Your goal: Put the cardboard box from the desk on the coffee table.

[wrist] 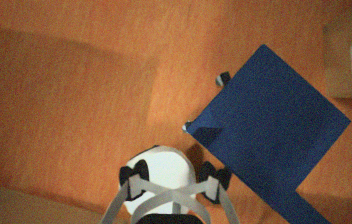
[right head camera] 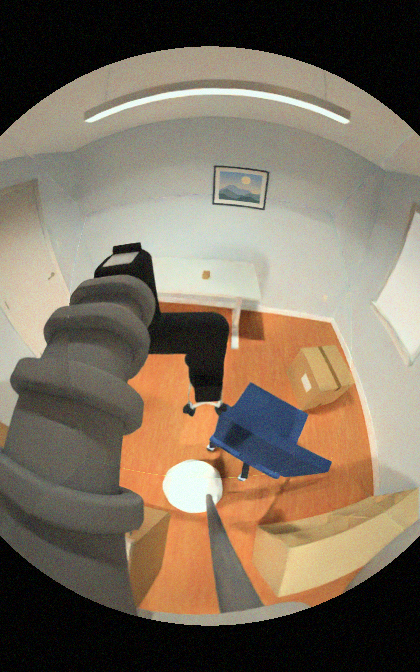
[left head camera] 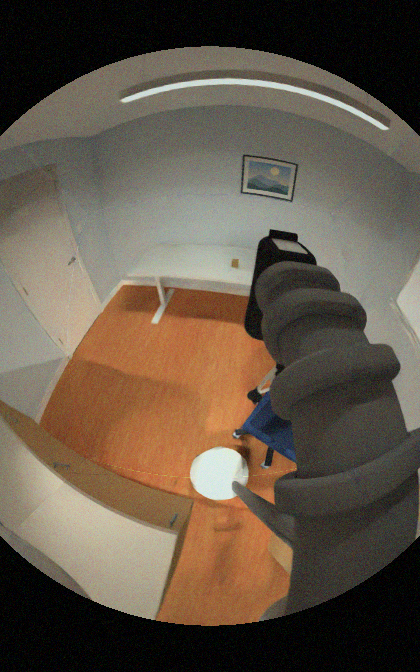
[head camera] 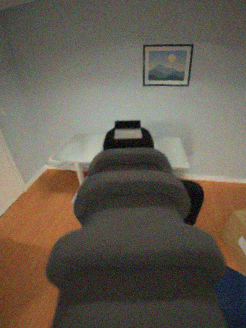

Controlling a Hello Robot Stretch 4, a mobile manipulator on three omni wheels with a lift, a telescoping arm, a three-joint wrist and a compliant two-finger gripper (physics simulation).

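Pixels of known places: gripper, fingertip midpoint: (wrist: 174,173); robot's base, origin of the base link: (wrist: 160,179).
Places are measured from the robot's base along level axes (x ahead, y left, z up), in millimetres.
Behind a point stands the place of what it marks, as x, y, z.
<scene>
A small brown cardboard box (left head camera: 235,263) (right head camera: 206,274) stands on the white desk (head camera: 80,149) {1775, 564, 692} (left head camera: 187,265) (right head camera: 172,281) against the far wall, under a picture. The arm hides part of the desk, and in the head camera view the box does not show. My gripper (right head camera: 205,409) (wrist: 174,173) {272, -87, 1036} is open and empty. It points down over the floor, in front of the desk and well short of the box. In the wrist view its fingers stand apart above a white round disc (wrist: 162,167) {109, -19, 187}. The coffee table does not show in these views.
A blue chair (left head camera: 267,425) (right head camera: 265,425) (wrist: 272,120) {363, -466, 442} stands right of the gripper. Behind it a large carton (head camera: 235,232) {861, -1011, 232} (right head camera: 320,375) lies on the floor. A pale wooden unit (right head camera: 320,557) is at the lower right, a cabinet (left head camera: 105,555) at the lower left and a door (left head camera: 45,260) on the left.
</scene>
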